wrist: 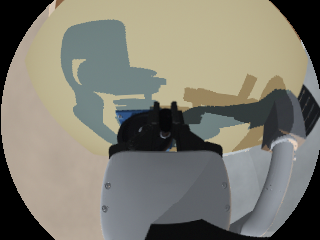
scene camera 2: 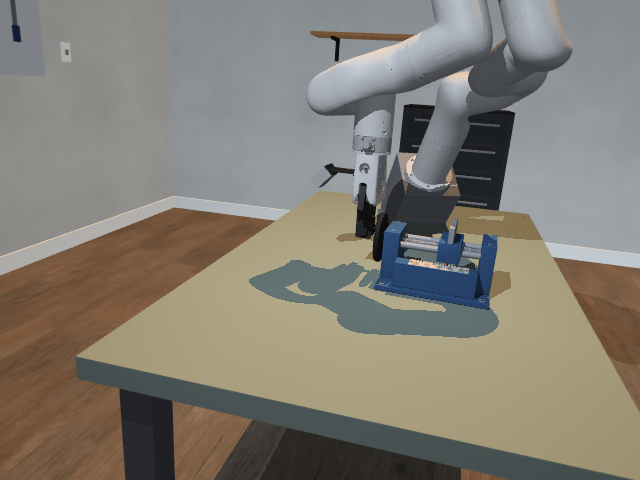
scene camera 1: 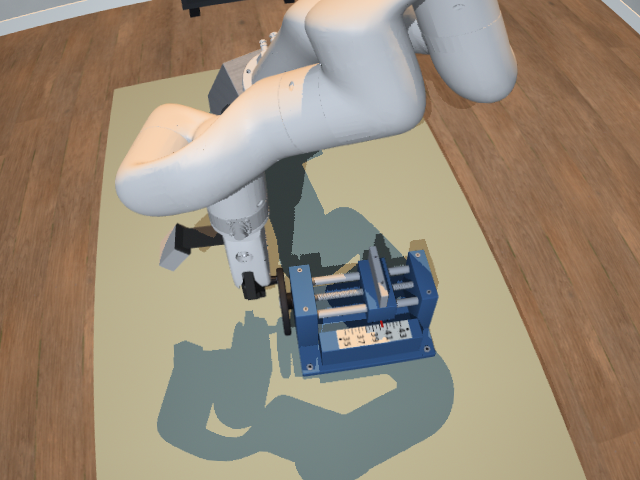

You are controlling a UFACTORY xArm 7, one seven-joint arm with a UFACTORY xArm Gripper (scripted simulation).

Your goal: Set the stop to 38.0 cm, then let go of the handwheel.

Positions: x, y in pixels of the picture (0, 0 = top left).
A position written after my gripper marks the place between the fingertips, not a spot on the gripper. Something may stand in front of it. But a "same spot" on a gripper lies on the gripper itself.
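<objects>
You'd find my gripper in the wrist view (165, 109), and scene camera 1 and scene camera 2 show it as well. There's a spot on my gripper that those scene cameras share: (scene camera 1: 257, 289) and (scene camera 2: 365, 212) are the same spot.
</objects>
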